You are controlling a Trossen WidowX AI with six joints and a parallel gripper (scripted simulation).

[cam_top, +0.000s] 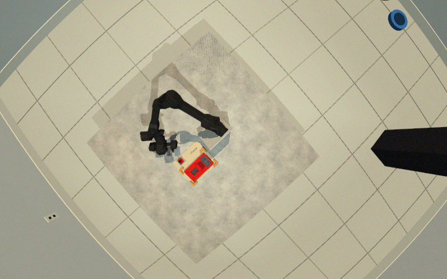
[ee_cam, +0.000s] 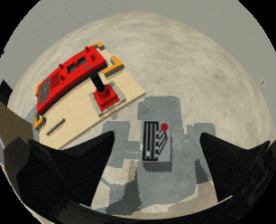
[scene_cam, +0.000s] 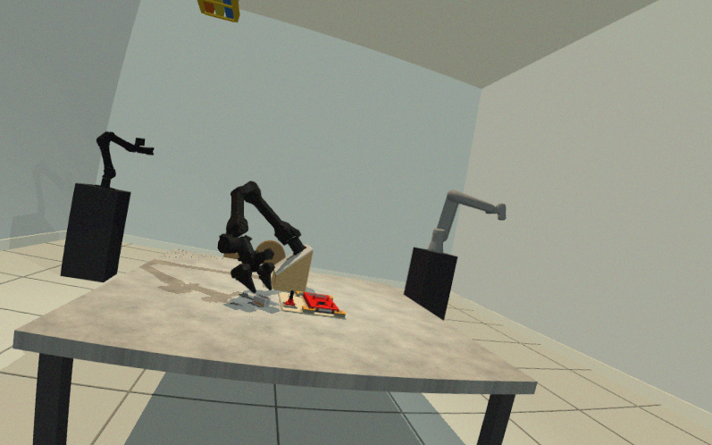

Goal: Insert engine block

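The grey engine block lies 10 mm behind my gripper tip and 40 mm below it.
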